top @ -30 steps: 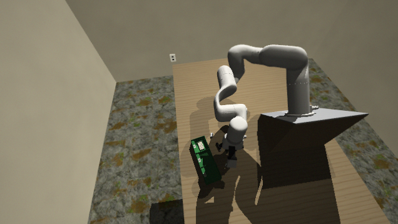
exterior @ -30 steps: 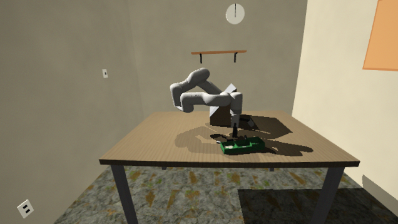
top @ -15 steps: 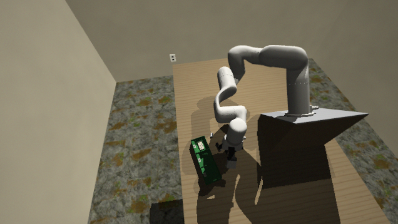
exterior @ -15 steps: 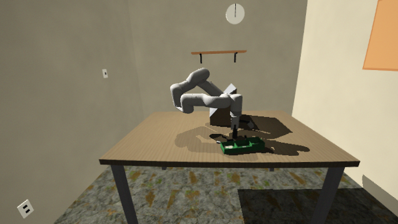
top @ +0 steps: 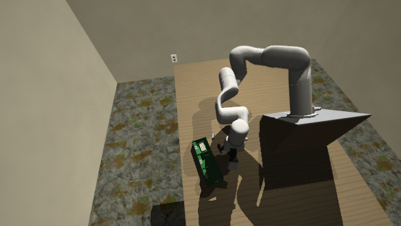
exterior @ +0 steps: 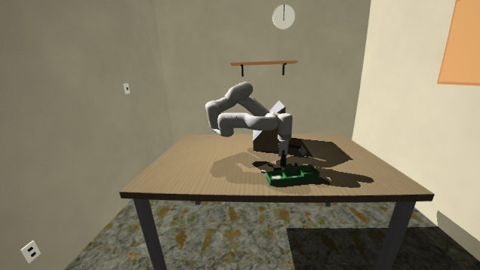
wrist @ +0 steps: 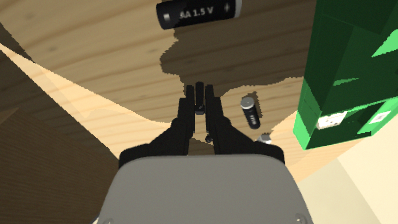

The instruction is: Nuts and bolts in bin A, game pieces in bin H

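The dark bolt lies 2 cm below my hand and 1 cm to the right of it. Round my hand: small nut 12 cm to the right, 8 cm ahead, 1 cm below; then green bin 14 cm ahead, 2 cm to the left; then white game piece 16 cm ahead, 6 cm to the right, 1 cm below.
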